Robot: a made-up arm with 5 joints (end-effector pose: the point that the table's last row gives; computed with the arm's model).
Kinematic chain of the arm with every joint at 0, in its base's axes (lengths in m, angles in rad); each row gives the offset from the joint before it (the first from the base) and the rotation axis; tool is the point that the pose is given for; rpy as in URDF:
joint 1: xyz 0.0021 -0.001 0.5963 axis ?
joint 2: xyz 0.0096 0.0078 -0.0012 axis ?
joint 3: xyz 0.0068 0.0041 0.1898 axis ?
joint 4: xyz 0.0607 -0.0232 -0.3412 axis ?
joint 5: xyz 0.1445 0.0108 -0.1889 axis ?
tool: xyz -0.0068 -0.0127 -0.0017 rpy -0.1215 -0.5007 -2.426
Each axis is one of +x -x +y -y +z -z.
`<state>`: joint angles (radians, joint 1 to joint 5).
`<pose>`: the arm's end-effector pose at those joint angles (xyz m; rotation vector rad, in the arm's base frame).
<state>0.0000 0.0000 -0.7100 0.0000 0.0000</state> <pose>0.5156 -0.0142 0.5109 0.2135 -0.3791 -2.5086</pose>
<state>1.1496 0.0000 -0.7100 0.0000 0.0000</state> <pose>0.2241 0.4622 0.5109 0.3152 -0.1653 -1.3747</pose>
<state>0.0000 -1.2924 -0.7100 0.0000 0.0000</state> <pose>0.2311 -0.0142 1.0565 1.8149 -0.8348 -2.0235</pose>
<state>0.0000 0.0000 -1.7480 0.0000 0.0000</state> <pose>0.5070 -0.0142 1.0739 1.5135 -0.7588 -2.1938</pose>
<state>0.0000 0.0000 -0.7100 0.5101 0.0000</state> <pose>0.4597 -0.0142 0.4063 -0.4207 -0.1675 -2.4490</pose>
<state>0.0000 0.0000 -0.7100 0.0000 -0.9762</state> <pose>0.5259 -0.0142 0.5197 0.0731 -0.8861 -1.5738</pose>
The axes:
joint 1: +z
joint 2: +y
joint 3: +y
joint 4: +y
joint 5: -z

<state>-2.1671 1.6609 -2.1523 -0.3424 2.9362</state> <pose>-0.3539 -0.5492 0.2810 -1.2709 -0.3784 -0.9588</pose>
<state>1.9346 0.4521 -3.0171 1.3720 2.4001</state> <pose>-0.1752 0.4268 1.1427 -0.9590 1.5216 -2.0258</pose>
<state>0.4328 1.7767 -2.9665 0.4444 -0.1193</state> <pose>0.7023 0.3072 0.4335 0.3065 -0.3761 -1.9772</pose>
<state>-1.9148 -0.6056 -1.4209 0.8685 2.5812</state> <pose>-0.1261 -0.4001 1.0147 -1.4083 -0.3873 -0.2858</pose>
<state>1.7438 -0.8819 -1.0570 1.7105 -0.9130</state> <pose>-0.0453 0.3496 0.7488 0.1622 -0.4913 0.1377</pose>
